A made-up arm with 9 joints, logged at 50 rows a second.
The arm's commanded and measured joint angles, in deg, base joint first. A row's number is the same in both.
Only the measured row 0 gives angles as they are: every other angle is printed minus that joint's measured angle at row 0.
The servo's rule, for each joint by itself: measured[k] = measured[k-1] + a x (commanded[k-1-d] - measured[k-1]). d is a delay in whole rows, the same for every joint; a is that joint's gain. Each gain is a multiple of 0.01, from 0.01 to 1. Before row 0 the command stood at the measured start. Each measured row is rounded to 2 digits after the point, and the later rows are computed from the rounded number. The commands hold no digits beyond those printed.
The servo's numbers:
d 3
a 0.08 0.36 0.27 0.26 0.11 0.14 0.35 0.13 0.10
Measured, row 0:
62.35 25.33 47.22 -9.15 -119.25 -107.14 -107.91 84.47 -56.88
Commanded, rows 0 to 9:
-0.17 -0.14 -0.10 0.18 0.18 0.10 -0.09 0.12 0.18
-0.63 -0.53 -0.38 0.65 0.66 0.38 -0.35 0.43 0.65
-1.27 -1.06 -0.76 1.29 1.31 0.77 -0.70 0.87 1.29
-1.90 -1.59 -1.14 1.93 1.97 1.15 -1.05 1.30 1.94
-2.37 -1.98 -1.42 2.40 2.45 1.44 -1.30 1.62 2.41
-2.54 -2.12 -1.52 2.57 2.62 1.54 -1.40 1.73 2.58
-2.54 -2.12 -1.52 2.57 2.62 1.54 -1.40 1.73 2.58
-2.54 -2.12 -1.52 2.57 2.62 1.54 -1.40 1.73 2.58
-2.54 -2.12 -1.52 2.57 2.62 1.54 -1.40 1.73 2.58
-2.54 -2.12 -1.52 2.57 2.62 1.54 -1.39 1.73 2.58
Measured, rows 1 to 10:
0.00 0.00 0.00 0.00 0.00 0.00 0.00 0.00 0.00
0.00 0.00 0.00 0.00 0.00 0.00 0.00 0.00 0.00
0.00 0.00 0.00 0.00 0.00 0.00 0.00 0.00 0.00
-0.01 -0.05 -0.03 0.05 0.02 0.01 -0.03 0.02 0.02
-0.06 -0.22 -0.12 0.21 0.09 0.06 -0.14 0.07 0.08
-0.16 -0.52 -0.29 0.49 0.22 0.16 -0.34 0.17 0.20
-0.30 -0.91 -0.52 0.86 0.41 0.30 -0.59 0.32 0.37
-0.47 -1.30 -0.76 1.26 0.63 0.46 -0.84 0.49 0.57
-0.64 -1.60 -0.97 1.60 0.85 0.61 -1.04 0.65 0.77
-0.79 -1.79 -1.12 1.85 1.04 0.74 -1.17 0.79 0.95

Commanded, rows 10 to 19:
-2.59 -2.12 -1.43 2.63 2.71 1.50 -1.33 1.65 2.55
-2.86 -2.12 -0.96 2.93 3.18 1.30 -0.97 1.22 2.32
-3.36 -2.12 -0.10 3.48 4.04 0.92 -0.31 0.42 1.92
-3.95 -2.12 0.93 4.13 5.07 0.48 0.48 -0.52 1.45
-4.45 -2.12 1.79 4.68 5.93 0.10 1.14 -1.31 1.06
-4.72 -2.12 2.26 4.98 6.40 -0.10 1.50 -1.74 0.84
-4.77 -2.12 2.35 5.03 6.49 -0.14 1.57 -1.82 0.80
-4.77 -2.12 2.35 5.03 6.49 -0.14 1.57 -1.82 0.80
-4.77 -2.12 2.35 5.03 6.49 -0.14 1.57 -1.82 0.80
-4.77 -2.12 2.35 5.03 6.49 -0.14 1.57 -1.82 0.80
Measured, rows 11 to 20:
-0.93 -1.91 -1.23 2.04 1.21 0.85 -1.25 0.91 1.11
-1.06 -1.99 -1.31 2.18 1.37 0.95 -1.30 1.02 1.26
-1.18 -2.04 -1.37 2.28 1.51 1.03 -1.33 1.11 1.39
-1.29 -2.07 -1.39 2.37 1.64 1.10 -1.33 1.18 1.51
-1.42 -2.09 -1.27 2.52 1.81 1.13 -1.20 1.19 1.59
-1.58 -2.10 -0.95 2.77 2.06 1.10 -0.89 1.09 1.62
-1.77 -2.11 -0.44 3.12 2.39 1.01 -0.41 0.88 1.60
-1.98 -2.11 0.16 3.53 2.78 0.88 0.13 0.60 1.55
-2.20 -2.11 0.73 3.91 3.18 0.74 0.61 0.30 1.48
-2.41 -2.11 1.17 4.20 3.54 0.62 0.95 0.02 1.41

